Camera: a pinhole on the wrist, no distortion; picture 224 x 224 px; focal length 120.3 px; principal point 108.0 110.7 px. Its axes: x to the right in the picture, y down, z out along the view. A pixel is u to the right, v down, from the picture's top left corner.
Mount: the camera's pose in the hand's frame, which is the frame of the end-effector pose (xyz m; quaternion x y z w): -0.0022 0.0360 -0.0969 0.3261 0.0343 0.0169 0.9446
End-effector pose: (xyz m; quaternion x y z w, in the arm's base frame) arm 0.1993 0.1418 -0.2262 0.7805 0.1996 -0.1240 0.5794
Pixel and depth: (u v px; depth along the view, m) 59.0 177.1 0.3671
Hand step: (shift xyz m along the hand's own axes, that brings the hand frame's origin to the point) -0.1254 -0.0384 0.3244
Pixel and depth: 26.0 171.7 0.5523
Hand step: -0.3384 -0.1037 0.5297
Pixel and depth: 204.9 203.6 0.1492
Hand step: 0.1278 0.0414 0.0849
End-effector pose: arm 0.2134 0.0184 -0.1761 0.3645 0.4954 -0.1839 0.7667
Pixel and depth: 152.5 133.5 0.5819
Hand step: 0.2555 -0.2233 0.4164
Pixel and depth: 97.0 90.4 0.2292
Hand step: -0.0053 -0.1365 0.0603
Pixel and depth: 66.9 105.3 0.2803
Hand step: -0.0763 -0.1514 0.1205
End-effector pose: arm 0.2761 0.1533 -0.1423 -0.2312 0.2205 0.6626 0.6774
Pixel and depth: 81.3 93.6 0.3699
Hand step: -0.0555 -0.2373 0.1654
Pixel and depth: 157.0 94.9 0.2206
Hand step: 0.1044 -0.1176 0.0536
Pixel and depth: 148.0 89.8 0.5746
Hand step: 0.2328 -0.3855 0.2823
